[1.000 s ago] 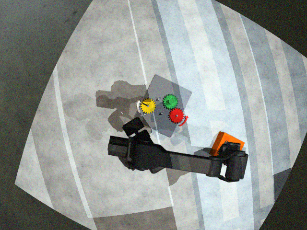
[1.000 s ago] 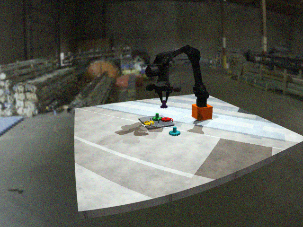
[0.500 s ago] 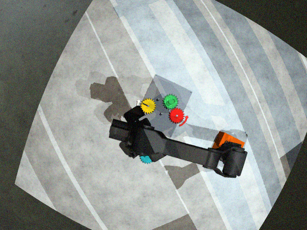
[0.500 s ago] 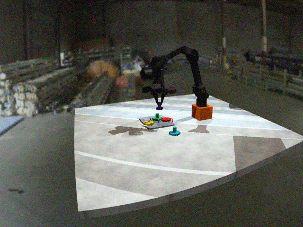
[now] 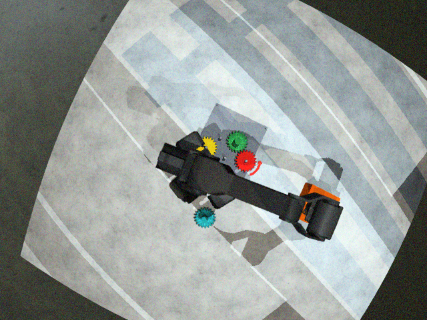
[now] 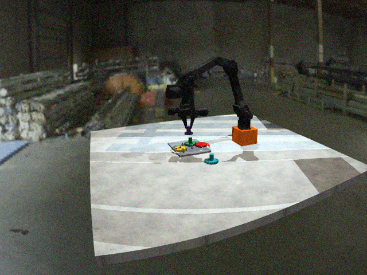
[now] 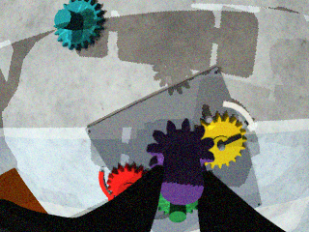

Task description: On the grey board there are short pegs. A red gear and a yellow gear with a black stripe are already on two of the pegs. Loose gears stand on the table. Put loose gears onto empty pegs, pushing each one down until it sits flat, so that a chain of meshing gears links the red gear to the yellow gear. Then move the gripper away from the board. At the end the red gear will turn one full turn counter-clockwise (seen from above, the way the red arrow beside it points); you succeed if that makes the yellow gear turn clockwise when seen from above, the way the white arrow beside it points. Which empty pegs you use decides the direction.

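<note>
Now: the green gear 20 mm behind my gripper tip, 110 mm to the right of it and 110 mm below it. Round my gripper tip: purple gear 10 mm below; red gear 80 mm behind, 80 mm to the right, 110 mm below; yellow gear 40 mm ahead, 40 mm to the right, 110 mm below.
</note>
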